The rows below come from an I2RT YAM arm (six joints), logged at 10 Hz.
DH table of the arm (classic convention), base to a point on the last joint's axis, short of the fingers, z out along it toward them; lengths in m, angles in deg. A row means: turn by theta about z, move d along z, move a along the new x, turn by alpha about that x. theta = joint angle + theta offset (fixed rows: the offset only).
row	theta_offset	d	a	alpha
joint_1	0	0.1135	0.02	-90
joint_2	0	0	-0.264	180
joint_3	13.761	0	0.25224	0
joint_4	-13.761	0	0.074	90
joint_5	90	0	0	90
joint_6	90	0.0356	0	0
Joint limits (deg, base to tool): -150..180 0..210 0..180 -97..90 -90..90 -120..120
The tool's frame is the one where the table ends.
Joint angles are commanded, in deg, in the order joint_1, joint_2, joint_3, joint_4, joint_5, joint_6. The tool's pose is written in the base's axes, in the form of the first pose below.
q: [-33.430 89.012 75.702 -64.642 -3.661 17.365]
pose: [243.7 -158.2 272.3 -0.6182 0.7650 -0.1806 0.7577 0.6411 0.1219]
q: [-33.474 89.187 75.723 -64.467 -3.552 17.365]
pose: [244.3 -158.9 271.7 -0.6174 0.7654 -0.1815 0.7585 0.6404 0.1202]
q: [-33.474 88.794 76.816 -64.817 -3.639 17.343]
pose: [244.5 -158.9 278.7 -0.6147 0.7631 -0.1996 0.7560 0.6422 0.1271]
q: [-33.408 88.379 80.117 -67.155 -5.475 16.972]
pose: [244.9 -157.5 295.7 -0.6186 0.7561 -0.2139 0.7409 0.6519 0.1618]
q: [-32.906 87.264 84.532 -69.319 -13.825 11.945]
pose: [246.8 -149.6 322.2 -0.6850 0.6826 -0.2544 0.6209 0.7298 0.2862]
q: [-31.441 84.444 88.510 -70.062 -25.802 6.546]
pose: [245.0 -131.6 356.6 -0.7380 0.5715 -0.3588 0.4053 0.8005 0.4414]
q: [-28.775 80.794 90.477 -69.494 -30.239 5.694]
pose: [238.2 -110.3 383.9 -0.7347 0.5013 -0.4572 0.2681 0.8335 0.4830]
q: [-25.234 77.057 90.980 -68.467 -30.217 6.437]
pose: [229.3 -88.2 402.6 -0.7205 0.4467 -0.5305 0.1863 0.8615 0.4724]
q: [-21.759 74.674 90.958 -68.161 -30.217 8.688]
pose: [223.3 -69.8 412.0 -0.7175 0.4269 -0.5505 0.1418 0.8632 0.4846]
